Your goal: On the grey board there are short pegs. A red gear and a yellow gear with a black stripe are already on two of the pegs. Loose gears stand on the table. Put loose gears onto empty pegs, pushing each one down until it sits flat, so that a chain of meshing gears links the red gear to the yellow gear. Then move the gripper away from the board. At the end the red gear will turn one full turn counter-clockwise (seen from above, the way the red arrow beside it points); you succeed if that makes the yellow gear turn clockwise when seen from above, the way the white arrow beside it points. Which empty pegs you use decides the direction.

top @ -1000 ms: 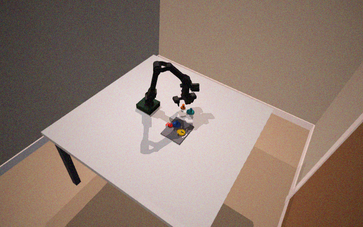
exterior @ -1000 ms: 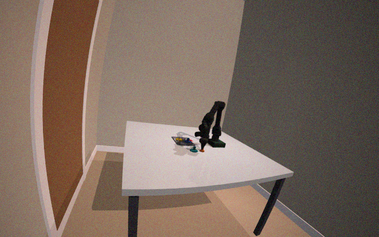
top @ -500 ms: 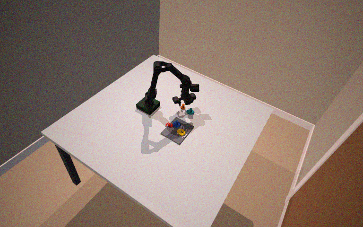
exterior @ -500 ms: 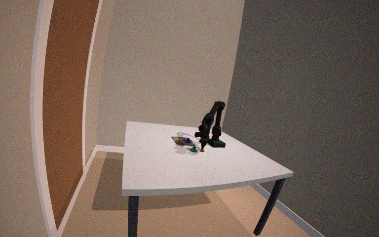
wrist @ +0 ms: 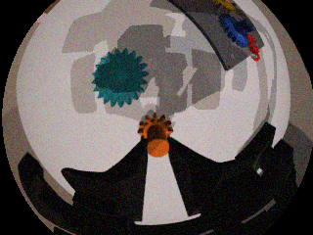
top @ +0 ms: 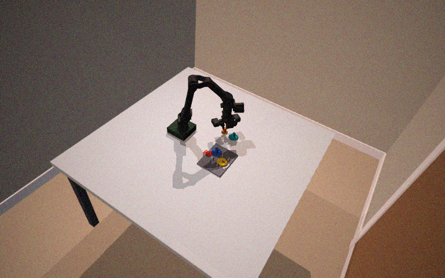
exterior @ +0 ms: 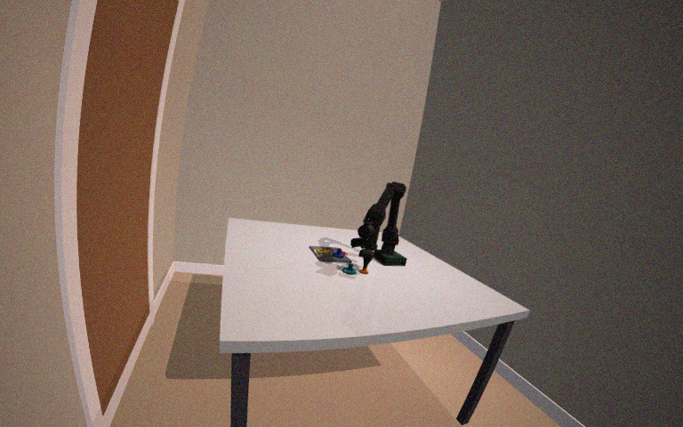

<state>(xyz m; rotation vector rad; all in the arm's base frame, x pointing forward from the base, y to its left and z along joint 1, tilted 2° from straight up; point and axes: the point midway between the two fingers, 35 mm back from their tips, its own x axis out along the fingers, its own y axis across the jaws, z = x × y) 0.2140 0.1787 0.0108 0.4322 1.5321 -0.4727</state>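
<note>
Right now my gripper tip is 190 mm to the left of the blue gear and 70 mm short of it. The rest, counted from my gripper tip: orange gear (10 mm below); red gear (230 mm to the right, 30 mm ahead, 10 mm below); teal gear (70 mm ahead, 10 mm below).
</note>
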